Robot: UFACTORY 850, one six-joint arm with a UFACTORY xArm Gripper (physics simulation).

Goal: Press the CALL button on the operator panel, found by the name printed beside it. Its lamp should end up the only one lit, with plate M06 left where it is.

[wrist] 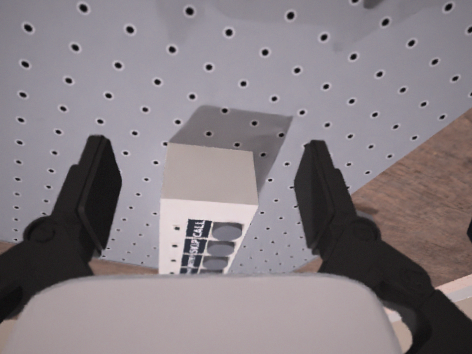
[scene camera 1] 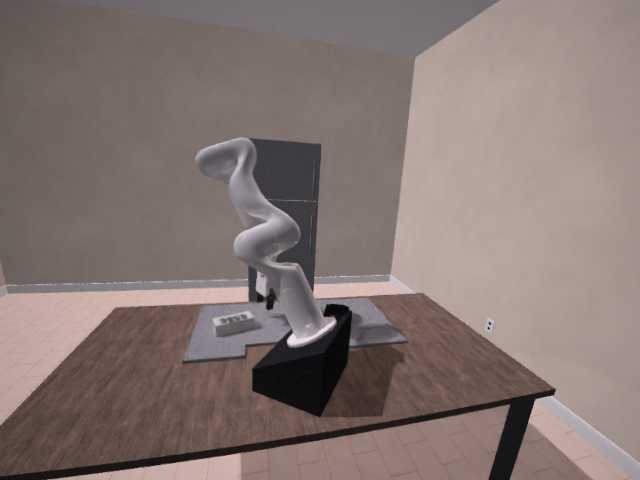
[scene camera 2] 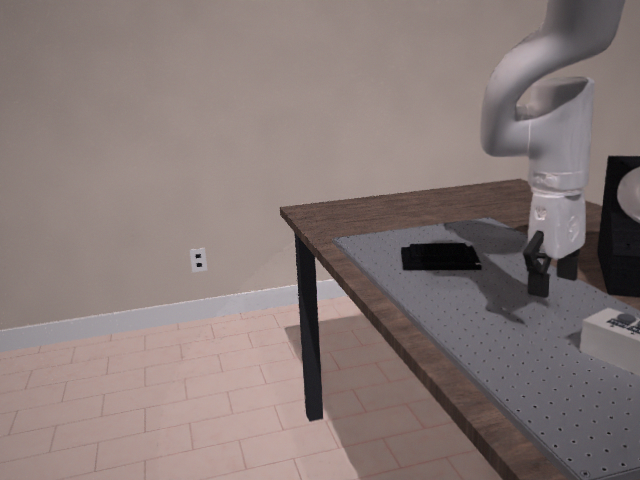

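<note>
The operator panel [scene camera 1: 233, 323] [scene camera 2: 610, 341] [wrist: 210, 175] is a pale box lying on the grey perforated mat. In the wrist view, the CALL label [wrist: 199, 228] sits beside the nearest grey round button [wrist: 227, 231], with SKIP and further rows below, partly hidden by the gripper body. The small lamp dots that show look dark. My gripper [scene camera 1: 265, 302] [scene camera 2: 553, 281] [wrist: 210, 160] is open and empty, above the mat and off the panel's CALL end. A flat black plate-like object [scene camera 2: 440, 257] lies on the mat; no M06 marking is readable.
The perforated mat [scene camera 1: 206, 348] [scene camera 2: 516, 356] [wrist: 50, 110] lies on the brown wooden table [scene camera 1: 129, 392] [scene camera 2: 372, 211] [wrist: 425, 175]. The black arm base [scene camera 1: 305, 379] [scene camera 2: 617, 253] stands behind the gripper in scene camera 2. A dark fridge [scene camera 1: 294, 170] stands beyond the table.
</note>
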